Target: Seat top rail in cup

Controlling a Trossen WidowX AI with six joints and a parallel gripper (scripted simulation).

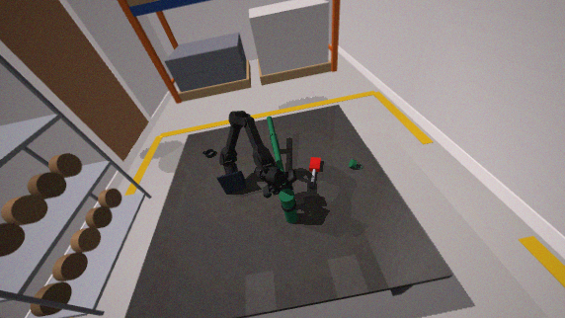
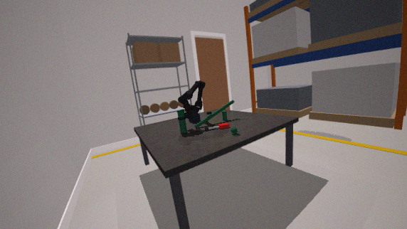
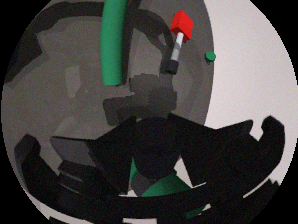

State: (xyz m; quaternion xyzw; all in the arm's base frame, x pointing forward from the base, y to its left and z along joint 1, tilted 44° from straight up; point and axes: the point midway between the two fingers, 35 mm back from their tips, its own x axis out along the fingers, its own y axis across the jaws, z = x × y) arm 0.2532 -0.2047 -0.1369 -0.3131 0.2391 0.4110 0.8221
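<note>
Right now the dark rail-end cup is 30 mm above my gripper tip, 20 mm to the right of it and 20 mm behind it. From my gripper tip the other things lie so: small green fitting: 430 mm ahead, 90 mm below, 80 mm to the left; then red-handled tool: 180 mm ahead, 120 mm to the left, 90 mm below; then short green line post: 420 mm to the left, 30 mm ahead.
</note>
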